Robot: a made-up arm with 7 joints.
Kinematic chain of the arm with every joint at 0, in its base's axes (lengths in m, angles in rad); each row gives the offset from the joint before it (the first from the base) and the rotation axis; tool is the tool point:
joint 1: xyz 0 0 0 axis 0 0.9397 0.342
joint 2: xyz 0 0 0 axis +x
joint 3: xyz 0 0 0 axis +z
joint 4: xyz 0.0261 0 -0.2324 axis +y
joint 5: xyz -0.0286 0 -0.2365 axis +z
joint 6: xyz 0 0 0 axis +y
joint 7: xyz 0 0 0 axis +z
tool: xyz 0 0 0
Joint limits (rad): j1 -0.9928..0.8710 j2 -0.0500..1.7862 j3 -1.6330..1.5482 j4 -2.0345..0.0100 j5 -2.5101..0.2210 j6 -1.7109..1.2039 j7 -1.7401..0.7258
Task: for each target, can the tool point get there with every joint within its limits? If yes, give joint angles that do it. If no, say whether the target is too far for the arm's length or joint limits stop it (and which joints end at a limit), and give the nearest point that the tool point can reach.
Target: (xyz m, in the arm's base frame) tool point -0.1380 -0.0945 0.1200
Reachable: no: joint limits stop it (at a limit: joint 1, joint 2, joint 4) | nearest point -0.1520 0.1138 0.2232 | short by 0.233 m
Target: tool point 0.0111 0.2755 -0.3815
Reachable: yes | joints 0.1722 0.6377 -0.0376 -0.3855 -0.5372 -0.9202 -0.6106
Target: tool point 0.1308 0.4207 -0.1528
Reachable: yes | joints -0.0331 1.1565 0.2152 -0.5443 -1.7513 -0.2293 -0.0554
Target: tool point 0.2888 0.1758 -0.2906
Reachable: yes | joints -0.4568 0.8774 -0.9536 -0.9021 -1.3749 0.5806 -1.2024
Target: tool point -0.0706 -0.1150 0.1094
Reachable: no: joint limits stop it (at a limit: joint 1, joint 2, joint 4) | nearest point -0.0847 0.0943 0.2642 | short by 0.261 m
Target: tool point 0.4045 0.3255 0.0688
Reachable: no: too far | nearest point 0.3526 0.2929 0.0512 | short by 0.064 m
